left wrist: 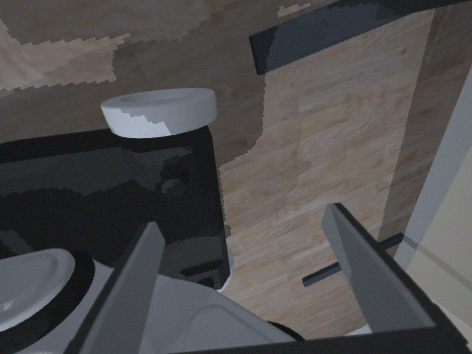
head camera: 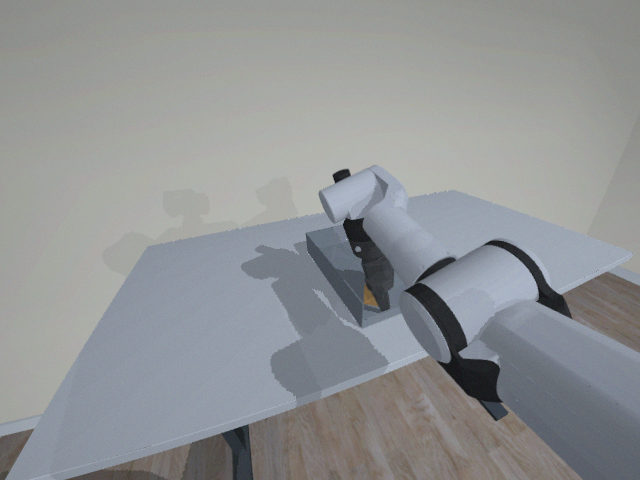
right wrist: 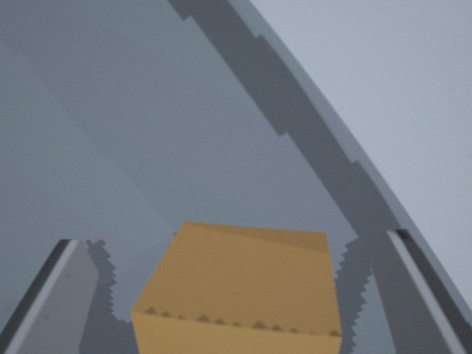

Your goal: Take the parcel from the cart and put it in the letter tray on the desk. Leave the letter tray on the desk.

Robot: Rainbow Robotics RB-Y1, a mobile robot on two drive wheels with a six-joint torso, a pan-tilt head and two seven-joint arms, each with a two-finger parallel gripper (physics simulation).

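Places are measured from the robot's base along level axes (x up, y ahead, z left), in millimetres.
Where they show: left gripper, fingertip midpoint: [left wrist: 242,223]; right gripper, fingertip midpoint: [head camera: 387,291] [right wrist: 232,254].
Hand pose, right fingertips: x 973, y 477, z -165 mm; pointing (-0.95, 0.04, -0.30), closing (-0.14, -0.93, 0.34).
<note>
After its pixels a point has its place.
The orange parcel [head camera: 370,297] {x 976, y 460, z -119 mm} [right wrist: 237,280] {x 985, y 474, z -163 mm} is inside the grey letter tray [head camera: 333,281] {x 976, y 532, z -42 mm} [right wrist: 215,125] {x 953, y 470, z -204 mm}, near the tray's front end in the head camera view. The tray is on the grey desk [head camera: 206,310] {x 951, y 491, z 277 mm}. My right gripper [head camera: 379,308] [right wrist: 232,254] {x 973, y 477, z -165 mm} is open, its fingers spread to both sides of the parcel with a gap on each side, and its fingertips are low inside the tray. My left gripper [left wrist: 242,223] {x 414, y 62, z 251 mm} is open with nothing between its fingers, over the floor beside the robot's base. The cart does not show in the head camera view.
The robot's dark base [left wrist: 100,185] {x 169, y -134, z 161 mm} with a white wheel [left wrist: 160,117] shows in the left wrist view. A dark desk leg [head camera: 241,452] is under the desk, and dark bars [left wrist: 320,37] lie low near the floor. A pale wall [head camera: 258,103] {x 1415, y 1046, z 161 mm} is behind the desk.
</note>
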